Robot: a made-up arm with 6 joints.
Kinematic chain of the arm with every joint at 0, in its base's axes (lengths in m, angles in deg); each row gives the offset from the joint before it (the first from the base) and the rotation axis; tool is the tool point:
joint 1: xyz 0 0 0.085 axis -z
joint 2: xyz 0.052 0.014 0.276 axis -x
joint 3: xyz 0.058 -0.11 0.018 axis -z
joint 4: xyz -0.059 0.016 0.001 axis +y
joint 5: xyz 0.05 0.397 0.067 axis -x
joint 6: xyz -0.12 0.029 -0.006 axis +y
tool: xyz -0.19 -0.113 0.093
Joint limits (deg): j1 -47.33..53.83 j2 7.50..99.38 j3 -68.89..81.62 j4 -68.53..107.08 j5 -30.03..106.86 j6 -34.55..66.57
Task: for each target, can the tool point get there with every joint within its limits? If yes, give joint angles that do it. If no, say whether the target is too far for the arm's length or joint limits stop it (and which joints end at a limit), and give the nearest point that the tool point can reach.
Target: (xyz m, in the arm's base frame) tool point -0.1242 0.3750 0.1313
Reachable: yes | joints -39.49 57.11 46.05 -19.34 13.50 23.03
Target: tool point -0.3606 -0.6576 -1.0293
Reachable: no: too far | nearest point -0.0251 -0.2582 -0.1462 | short by 1.026 m
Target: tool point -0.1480 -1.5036 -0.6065
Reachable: no: too far | nearest point 0.1481 -0.5207 0.0176 | short by 1.201 m
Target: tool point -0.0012 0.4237 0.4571
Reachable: yes | joints -15.30 39.51 14.59 52.72 8.58 -1.02
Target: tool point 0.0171 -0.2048 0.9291
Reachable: no: joint limits stop it (at a limit: joint 1, joint 2, joint 3) | nearest point -0.1032 -0.2212 0.6796 | short by 0.278 m
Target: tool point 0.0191 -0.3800 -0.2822
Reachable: no: joint limits stop it (at a limit: joint 1, joint 2, joint 4) | nearest point 0.0456 -0.3114 -0.1413 | short by 0.159 m
